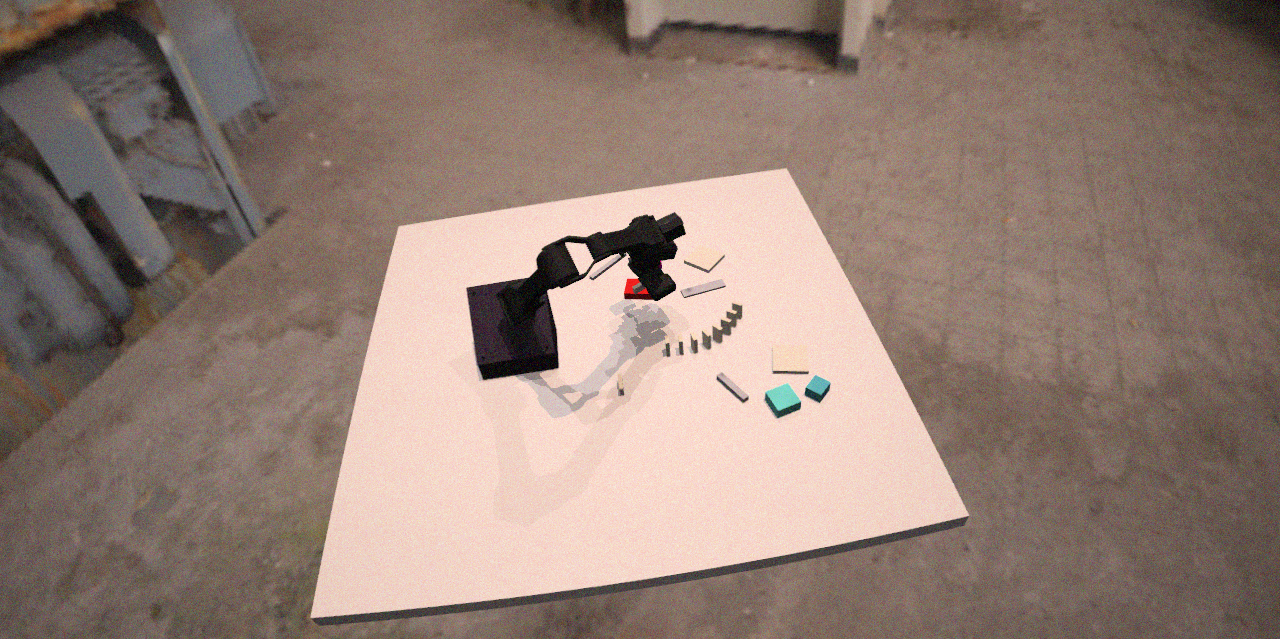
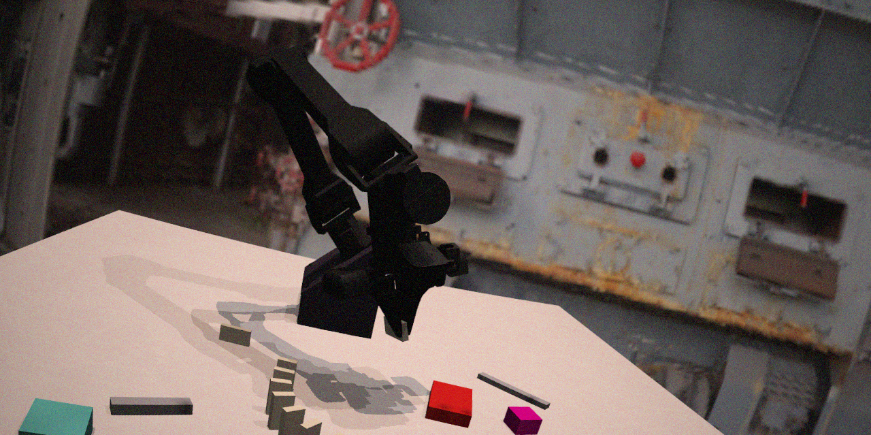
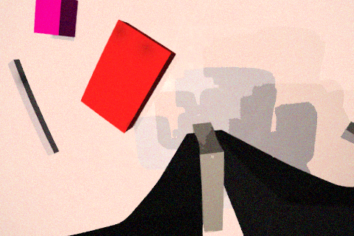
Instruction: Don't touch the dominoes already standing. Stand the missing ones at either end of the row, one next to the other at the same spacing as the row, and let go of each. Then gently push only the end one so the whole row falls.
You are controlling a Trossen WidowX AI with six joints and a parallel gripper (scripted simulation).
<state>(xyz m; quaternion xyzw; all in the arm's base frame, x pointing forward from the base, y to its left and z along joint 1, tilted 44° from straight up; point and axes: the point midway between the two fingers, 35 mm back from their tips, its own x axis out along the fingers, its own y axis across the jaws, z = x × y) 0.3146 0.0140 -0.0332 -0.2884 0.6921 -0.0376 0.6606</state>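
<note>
Right now the red block is 1 cm behind my gripper tip, 9 cm to the left of it and 10 cm below it. The rest, counted from my gripper tip: grey bar: 15 cm ahead, 6 cm to the left, 10 cm below; then magenta cube: 4 cm ahead, 19 cm to the left, 9 cm below.
</note>
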